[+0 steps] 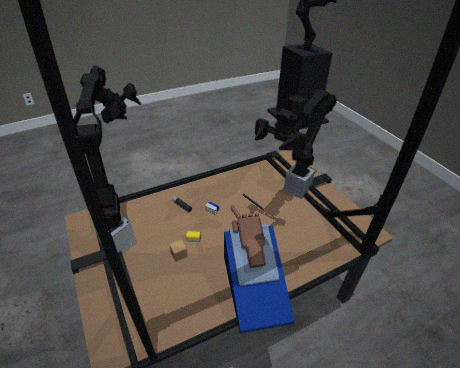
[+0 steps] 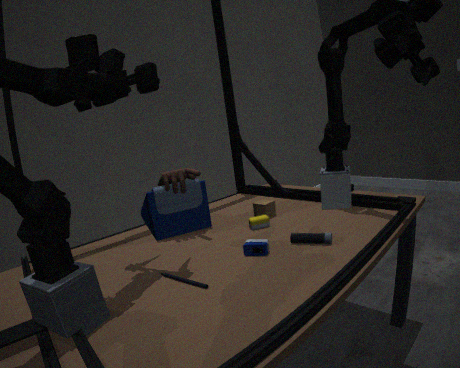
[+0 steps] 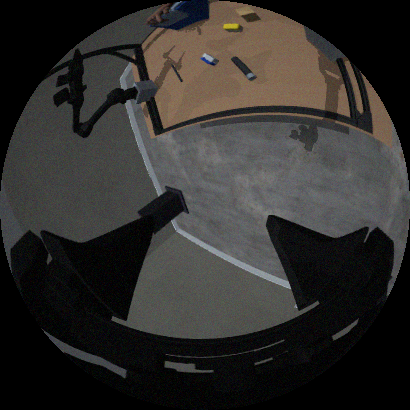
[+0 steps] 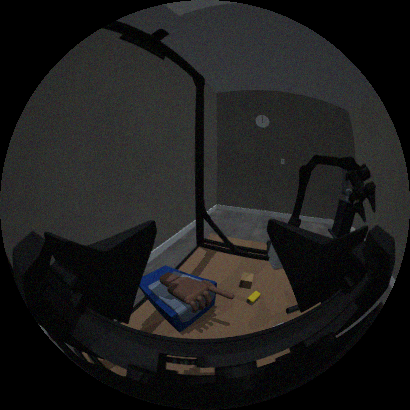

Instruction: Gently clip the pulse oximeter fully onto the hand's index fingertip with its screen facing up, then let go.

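Frame: origin at the left arm's base, x ahead, y left, z up, level; millimetres.
Where they show: left gripper, fingertip midpoint: [image 1: 134, 111] [image 2: 415, 70] [image 3: 212, 221] [image 4: 369, 217]; right gripper, fingertip midpoint: [image 1: 266, 143] [image 4: 213, 226]; left arm's base at its link origin: [image 1: 112, 223] [image 2: 335, 169]; right arm's base at its link origin: [image 1: 300, 171] [image 2: 55, 273] [image 3: 134, 92].
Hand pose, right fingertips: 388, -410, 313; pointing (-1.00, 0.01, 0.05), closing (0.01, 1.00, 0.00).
Each offset is from my right fingertips to the top centre of the thing, as dx, dy, dz.
The blue-and-white pulse oximeter @(-8, +233, -401) [image 1: 212, 207] [image 2: 256, 247] [image 3: 209, 59] lies on the table, apart from the hand. The brown hand [image 1: 251, 232] [image 2: 175, 179] [image 4: 187, 291] rests on a light pad on a blue sloped stand [image 1: 262, 306] [image 2: 182, 228]. Its index finger [image 1: 235, 211] [image 4: 223, 293] sticks out separately from the other, curled fingers. My left gripper [image 1: 133, 111] [image 3: 212, 221] is open and empty, high and away from the oximeter. My right gripper [image 1: 272, 137] [image 4: 213, 226] is open and empty, raised above the table on the other side. The oximeter's screen cannot be made out clearly.
A yellow-and-white block @(-182, +191, -400) [image 1: 193, 235] [image 2: 259, 222] and a wooden cube @(-277, +183, -383) [image 1: 178, 250] [image 2: 264, 208] lie beside the stand. A dark flashlight @(-68, +355, -405) [image 1: 182, 204] [image 2: 310, 238] lies near the oximeter; a thin black pen @(+143, +113, -424) [image 1: 253, 201] [image 2: 185, 281] lies on its other side. Black frame posts rise around the table.
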